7 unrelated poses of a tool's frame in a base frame.
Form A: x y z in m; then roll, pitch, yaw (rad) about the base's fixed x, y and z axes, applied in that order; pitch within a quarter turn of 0, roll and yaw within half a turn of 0.
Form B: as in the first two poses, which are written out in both.
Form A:
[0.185 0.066 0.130 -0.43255 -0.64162 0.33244]
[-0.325 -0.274 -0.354 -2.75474 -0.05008 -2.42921]
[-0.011 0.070 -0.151 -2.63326 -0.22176 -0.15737]
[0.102 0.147 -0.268 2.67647 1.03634 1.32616]
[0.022 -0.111 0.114 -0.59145 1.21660 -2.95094]
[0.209 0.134 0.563 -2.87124 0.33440 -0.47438]
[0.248 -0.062 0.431 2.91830 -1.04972 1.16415]
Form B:
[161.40 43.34 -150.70 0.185 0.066 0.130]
[-56.19 157.66 -97.57 -0.325 -0.274 -0.354]
[59.44 148.45 -114.86 -0.011 0.070 -0.151]
[-73.77 117.08 14.87 0.102 0.147 -0.268]
[-133.47 73.27 -11.65 0.022 -0.111 0.114]
[112.64 155.55 -37.55 0.209 0.134 0.563]
[52.03 119.04 172.76 0.248 -0.062 0.431]

